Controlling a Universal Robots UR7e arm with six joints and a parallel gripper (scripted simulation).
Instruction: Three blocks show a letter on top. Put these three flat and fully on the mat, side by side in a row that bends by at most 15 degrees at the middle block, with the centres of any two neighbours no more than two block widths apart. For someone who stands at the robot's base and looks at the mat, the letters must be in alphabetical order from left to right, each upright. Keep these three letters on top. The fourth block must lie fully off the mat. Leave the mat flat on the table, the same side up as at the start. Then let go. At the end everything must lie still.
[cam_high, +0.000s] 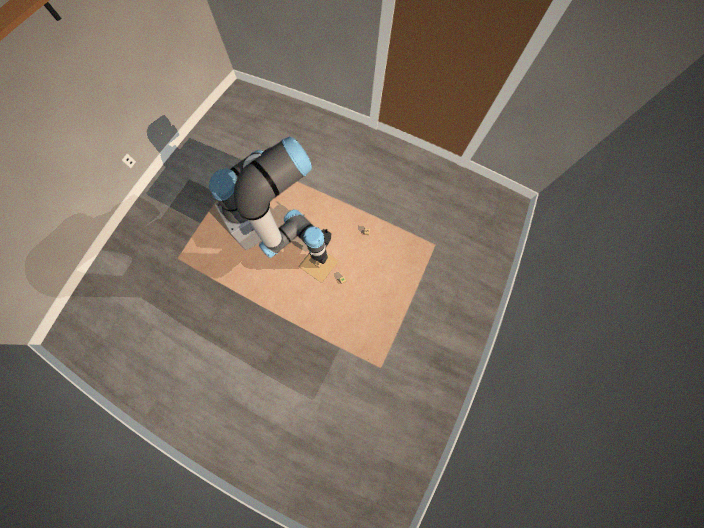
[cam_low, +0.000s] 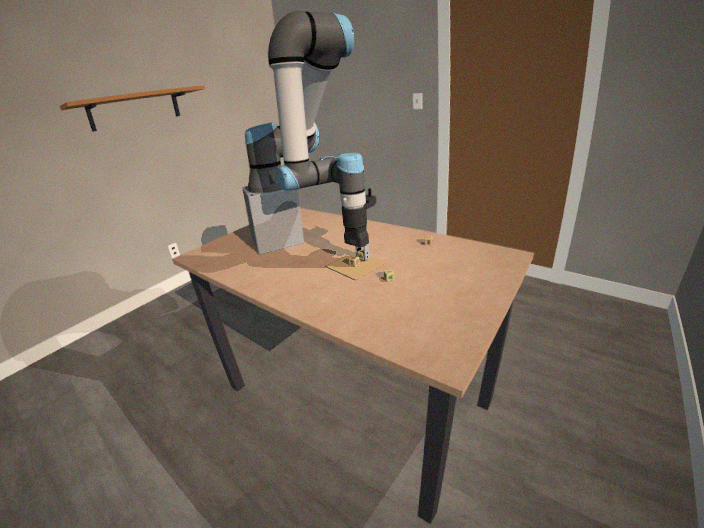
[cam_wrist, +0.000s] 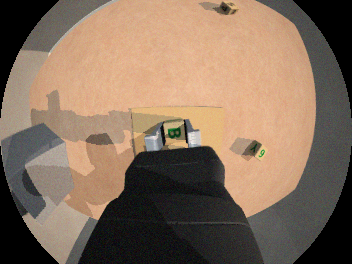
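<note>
My hand is 4 cm to the left of the tan mat, 2 cm above it and 1 cm past it.
</note>
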